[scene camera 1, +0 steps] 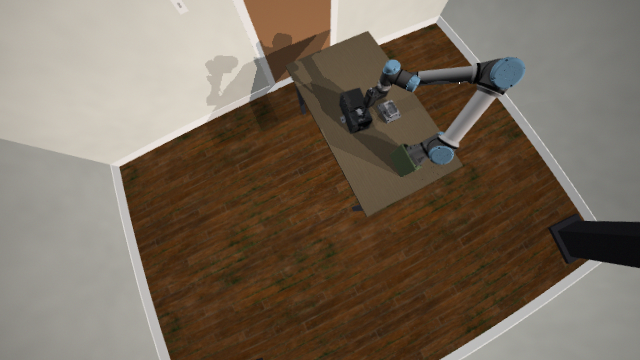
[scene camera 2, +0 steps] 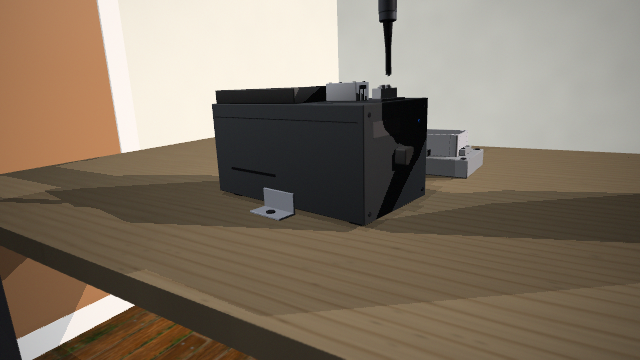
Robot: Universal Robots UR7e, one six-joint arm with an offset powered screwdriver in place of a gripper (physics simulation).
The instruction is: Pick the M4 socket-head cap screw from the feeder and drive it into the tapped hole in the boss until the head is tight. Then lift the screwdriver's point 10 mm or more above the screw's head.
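Note:
The black screw feeder stands on the table. On its top, in scene camera 2, are a light grey block and a smaller grey block near the right edge. My screwdriver points straight down, its thin black bit a short gap above the smaller block. No screw shows on the bit's tip, so I take it as open and empty. The M4 screw is too small to make out. The grey fixture stands beside the feeder, partly hidden behind it in scene camera 2. Its boss and tapped hole cannot be made out.
A small metal angle bracket sits at the feeder's foot on the wooden table. The arm's base joins a green block on the table. The arm bends out past the table's edge. A black beam stands farther away.

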